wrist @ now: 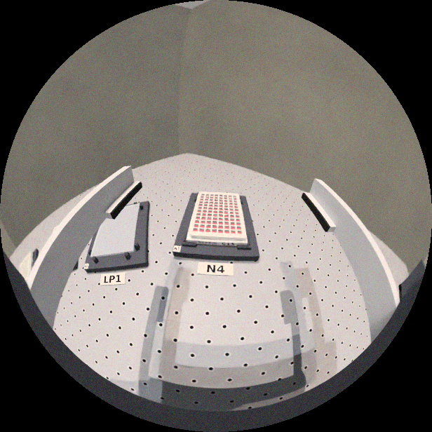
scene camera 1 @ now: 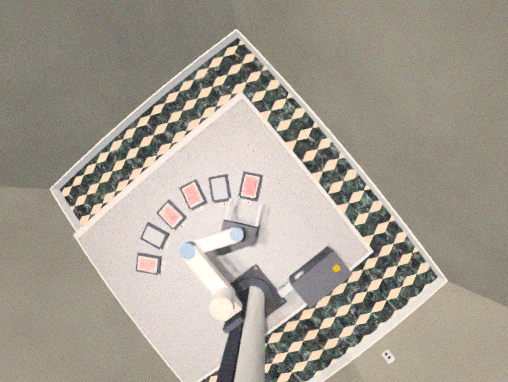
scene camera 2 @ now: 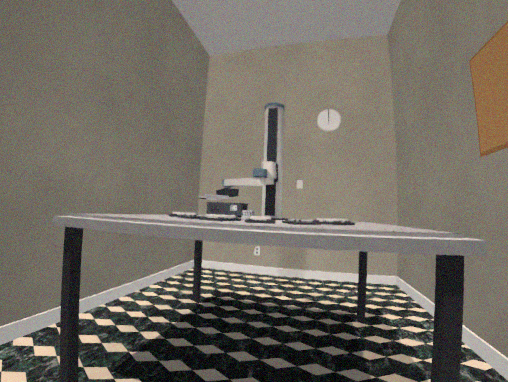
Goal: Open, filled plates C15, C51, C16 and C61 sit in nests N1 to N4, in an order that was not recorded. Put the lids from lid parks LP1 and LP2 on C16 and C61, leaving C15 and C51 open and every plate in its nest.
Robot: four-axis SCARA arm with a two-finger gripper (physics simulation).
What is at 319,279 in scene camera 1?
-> A dark grey box.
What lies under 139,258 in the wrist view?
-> A lid park LP1.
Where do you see a plate C15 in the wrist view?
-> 217,219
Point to a pale lid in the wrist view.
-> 115,236
